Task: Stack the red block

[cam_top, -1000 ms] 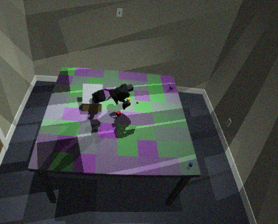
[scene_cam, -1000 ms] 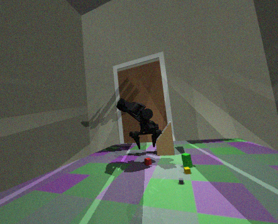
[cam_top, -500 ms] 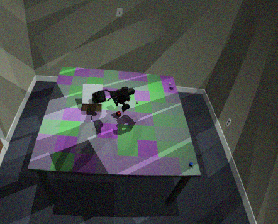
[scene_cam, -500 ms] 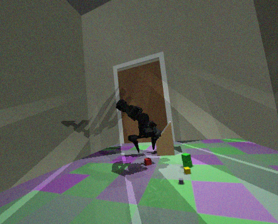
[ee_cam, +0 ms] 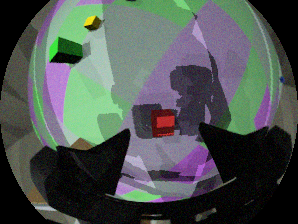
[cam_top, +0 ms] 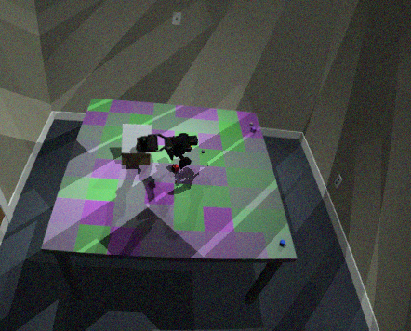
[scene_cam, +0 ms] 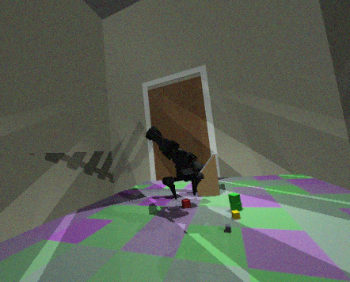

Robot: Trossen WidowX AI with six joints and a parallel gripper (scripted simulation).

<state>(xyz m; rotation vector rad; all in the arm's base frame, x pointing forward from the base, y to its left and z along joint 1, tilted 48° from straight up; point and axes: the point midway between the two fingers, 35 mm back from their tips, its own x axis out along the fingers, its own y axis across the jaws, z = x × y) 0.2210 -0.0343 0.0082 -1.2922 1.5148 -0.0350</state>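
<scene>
The red block lies 3 cm below my gripper tip. The rest, counted from my gripper tip: yellow block 21 cm to the left, 7 cm ahead, 3 cm below; then dark block 20 cm to the left, 16 cm ahead, 4 cm below; then blue block 62 cm ahead, 44 cm to the right, 3 cm below.
</scene>
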